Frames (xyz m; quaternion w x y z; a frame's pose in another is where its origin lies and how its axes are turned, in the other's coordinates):
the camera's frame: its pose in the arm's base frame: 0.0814 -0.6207 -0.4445 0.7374 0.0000 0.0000 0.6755
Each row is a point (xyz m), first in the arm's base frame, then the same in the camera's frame.
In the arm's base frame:
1: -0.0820 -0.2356 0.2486
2: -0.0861 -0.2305 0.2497
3: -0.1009 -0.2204 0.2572
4: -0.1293 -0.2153 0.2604
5: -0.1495 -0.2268 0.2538
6: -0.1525 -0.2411 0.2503
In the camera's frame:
1: 0.3693 0.1965 0.6931
2: 0.3741 0.2010 0.6942
3: 0.3828 0.2166 0.7017
4: 0.3854 0.2453 0.7049
5: 0.3722 0.2645 0.6983
6: 0.3577 0.2662 0.6948

